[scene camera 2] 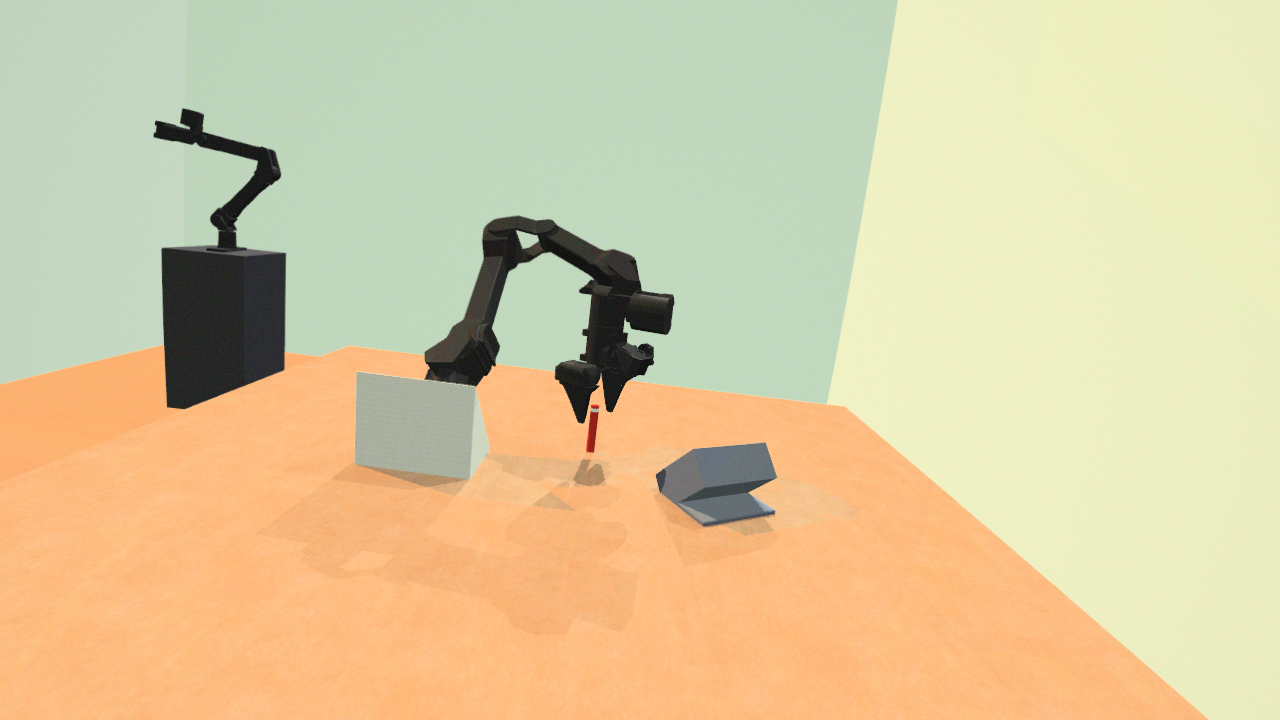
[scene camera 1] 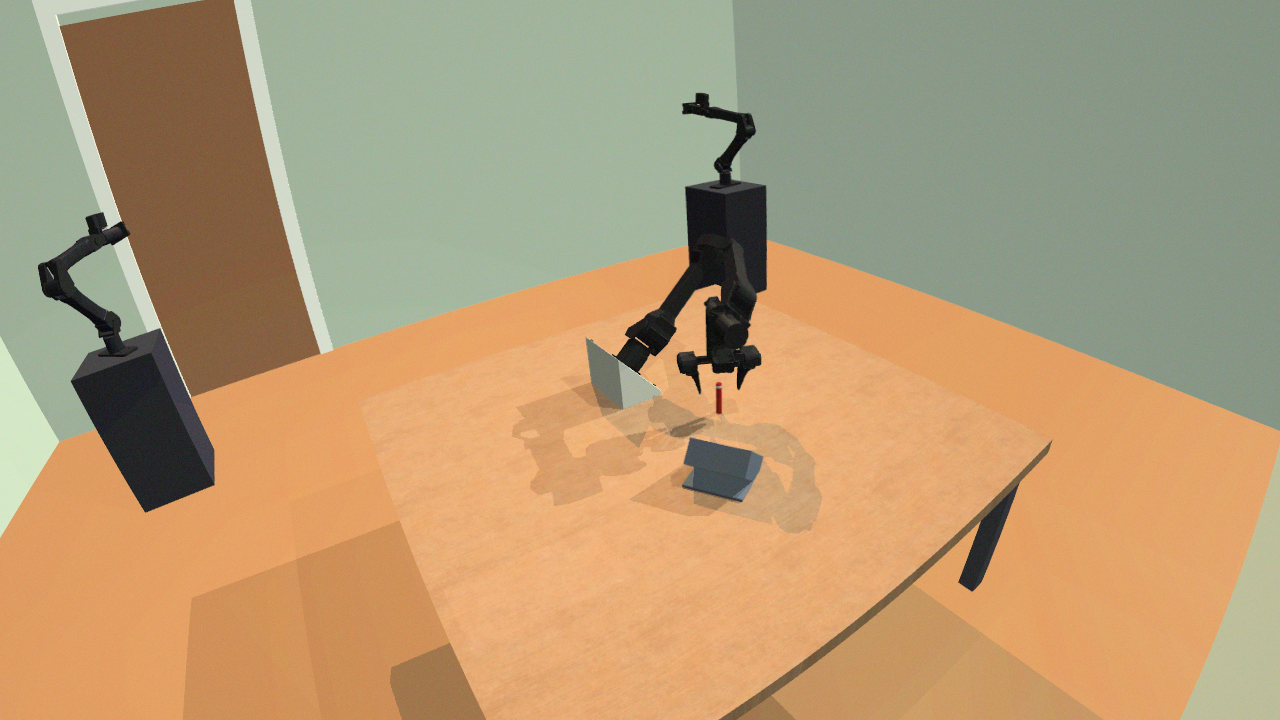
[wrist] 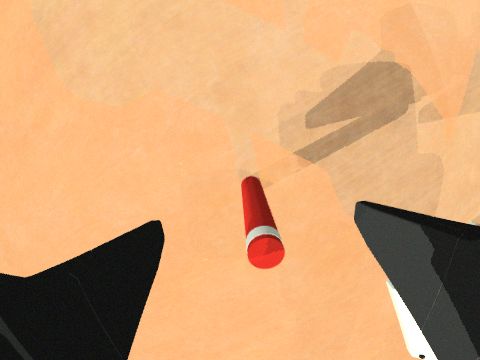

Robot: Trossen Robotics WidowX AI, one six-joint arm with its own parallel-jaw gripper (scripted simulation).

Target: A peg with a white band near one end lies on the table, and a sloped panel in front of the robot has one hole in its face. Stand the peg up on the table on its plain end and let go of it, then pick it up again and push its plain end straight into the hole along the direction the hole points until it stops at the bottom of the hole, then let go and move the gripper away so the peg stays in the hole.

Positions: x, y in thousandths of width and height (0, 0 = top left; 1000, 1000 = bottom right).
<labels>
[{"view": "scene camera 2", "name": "my gripper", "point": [465, 580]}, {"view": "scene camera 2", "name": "grey sloped panel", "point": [549, 658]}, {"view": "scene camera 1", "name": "my gripper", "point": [562, 544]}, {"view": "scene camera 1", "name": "grey sloped panel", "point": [579, 644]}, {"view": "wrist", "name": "my gripper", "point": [543, 615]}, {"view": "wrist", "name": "red peg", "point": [553, 693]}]
</labels>
